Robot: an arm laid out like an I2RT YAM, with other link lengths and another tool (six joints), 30 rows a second.
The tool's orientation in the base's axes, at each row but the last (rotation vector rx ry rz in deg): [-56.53 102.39 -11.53]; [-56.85 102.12 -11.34]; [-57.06 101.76 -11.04]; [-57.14 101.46 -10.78]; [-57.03 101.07 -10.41]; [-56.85 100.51 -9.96]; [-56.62 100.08 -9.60]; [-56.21 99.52 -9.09]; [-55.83 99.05 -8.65]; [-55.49 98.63 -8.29]
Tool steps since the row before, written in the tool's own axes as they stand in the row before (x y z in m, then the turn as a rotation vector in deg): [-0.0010 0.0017 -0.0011 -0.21 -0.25 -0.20]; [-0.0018 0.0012 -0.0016 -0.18 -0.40 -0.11]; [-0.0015 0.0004 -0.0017 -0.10 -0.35 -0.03]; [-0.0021 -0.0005 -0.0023 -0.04 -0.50 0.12]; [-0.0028 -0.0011 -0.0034 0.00 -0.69 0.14]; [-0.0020 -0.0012 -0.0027 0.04 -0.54 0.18]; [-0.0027 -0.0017 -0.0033 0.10 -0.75 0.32]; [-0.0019 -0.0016 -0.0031 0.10 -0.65 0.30]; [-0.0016 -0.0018 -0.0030 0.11 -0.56 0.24]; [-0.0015 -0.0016 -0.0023 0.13 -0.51 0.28]
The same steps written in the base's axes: [-0.0017 0.0015 0.0003 -0.01 -0.08 0.38]; [-0.0018 0.0015 0.0013 0.14 -0.17 0.40]; [-0.0015 0.0008 0.0016 0.17 -0.16 0.28]; [-0.0014 0.0004 0.0028 0.37 -0.25 0.25]; [-0.0020 0.0001 0.0041 0.49 -0.40 0.32]; [-0.0014 -0.0003 0.0032 0.44 -0.31 0.19]; [-0.0016 -0.0004 0.0043 0.66 -0.44 0.20]; [-0.0016 -0.0008 0.0035 0.59 -0.39 0.16]; [-0.0015 -0.0012 0.0034 0.49 -0.35 0.13]; [-0.0010 -0.0009 0.0029 0.50 -0.32 0.07]
